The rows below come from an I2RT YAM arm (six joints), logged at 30 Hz.
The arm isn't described. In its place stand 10 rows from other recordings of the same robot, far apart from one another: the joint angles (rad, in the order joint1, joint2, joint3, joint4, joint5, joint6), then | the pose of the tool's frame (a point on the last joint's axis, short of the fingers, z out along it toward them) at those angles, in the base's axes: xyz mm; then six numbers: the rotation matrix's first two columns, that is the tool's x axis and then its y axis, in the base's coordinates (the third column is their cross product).
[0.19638 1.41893 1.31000 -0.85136 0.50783 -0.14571] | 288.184 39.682 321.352 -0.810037 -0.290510 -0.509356 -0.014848 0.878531 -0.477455
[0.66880 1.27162 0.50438 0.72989 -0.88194 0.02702] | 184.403 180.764 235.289 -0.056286 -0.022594 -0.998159 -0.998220 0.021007 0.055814
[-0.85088 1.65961 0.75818 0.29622 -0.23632 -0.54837] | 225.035 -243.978 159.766 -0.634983 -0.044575 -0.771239 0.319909 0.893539 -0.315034
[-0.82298 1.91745 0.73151 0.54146 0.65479 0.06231] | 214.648 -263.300 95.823 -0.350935 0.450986 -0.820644 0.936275 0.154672 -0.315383
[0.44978 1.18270 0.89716 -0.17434 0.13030 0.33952] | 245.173 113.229 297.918 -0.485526 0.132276 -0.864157 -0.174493 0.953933 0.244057
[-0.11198 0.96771 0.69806 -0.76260 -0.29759 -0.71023] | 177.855 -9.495 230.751 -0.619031 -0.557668 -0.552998 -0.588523 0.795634 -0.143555
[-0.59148 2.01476 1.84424 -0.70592 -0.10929 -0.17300] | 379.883 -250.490 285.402 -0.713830 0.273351 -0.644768 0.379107 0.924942 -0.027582
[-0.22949 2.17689 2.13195 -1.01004 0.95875 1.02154] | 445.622 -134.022 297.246 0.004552 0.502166 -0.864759 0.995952 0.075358 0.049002
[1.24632 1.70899 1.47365 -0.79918 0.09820 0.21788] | 119.520 344.381 282.137 -0.468019 -0.716652 -0.517077 -0.846118 0.532251 0.028158
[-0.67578 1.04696 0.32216 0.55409 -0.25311 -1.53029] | 175.686 -129.422 206.161 -0.418066 -0.904671 -0.082413 -0.115711 0.143014 -0.982933
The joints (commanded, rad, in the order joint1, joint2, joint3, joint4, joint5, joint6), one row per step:
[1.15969, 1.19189, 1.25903, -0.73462, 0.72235, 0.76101]
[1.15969, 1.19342, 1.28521, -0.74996, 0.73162, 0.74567]
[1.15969, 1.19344, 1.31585, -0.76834, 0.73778, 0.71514]
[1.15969, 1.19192, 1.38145, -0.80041, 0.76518, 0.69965]
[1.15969, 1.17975, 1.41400, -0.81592, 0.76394, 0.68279]
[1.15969, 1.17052, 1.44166, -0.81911, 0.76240, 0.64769]
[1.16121, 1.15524, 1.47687, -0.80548, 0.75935, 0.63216]
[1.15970, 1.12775, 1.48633, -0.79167, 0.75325, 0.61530]
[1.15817, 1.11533, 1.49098, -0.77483, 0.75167, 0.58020]
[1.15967, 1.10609, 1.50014, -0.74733, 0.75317, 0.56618]
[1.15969, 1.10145, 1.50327, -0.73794, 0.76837, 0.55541]
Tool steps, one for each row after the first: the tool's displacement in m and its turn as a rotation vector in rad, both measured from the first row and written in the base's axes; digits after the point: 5 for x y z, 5 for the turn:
[-0.00024, -0.00118, 0.00692, -0.00670, -0.01316, -0.00025]
[-0.00089, -0.00307, 0.01526, -0.02287, -0.02983, 0.00865]
[-0.00239, -0.00829, 0.03395, -0.01091, -0.06264, -0.00742]
[-0.00491, -0.01400, 0.04528, 0.00172, -0.07824, -0.00004]
[-0.00688, -0.01840, 0.05536, 0.00272, -0.10088, 0.01484]
[-0.01003, -0.02461, 0.07023, 0.04865, -0.13009, 0.02229]
[-0.01362, -0.03327, 0.07948, 0.08160, -0.15347, 0.03011]
[-0.01499, -0.03708, 0.08468, 0.08200, -0.17790, 0.04139]
[-0.01651, -0.03992, 0.09164, 0.11105, -0.20213, 0.04363]
[-0.01697, -0.04194, 0.09440, 0.11348, -0.21817, 0.03250]

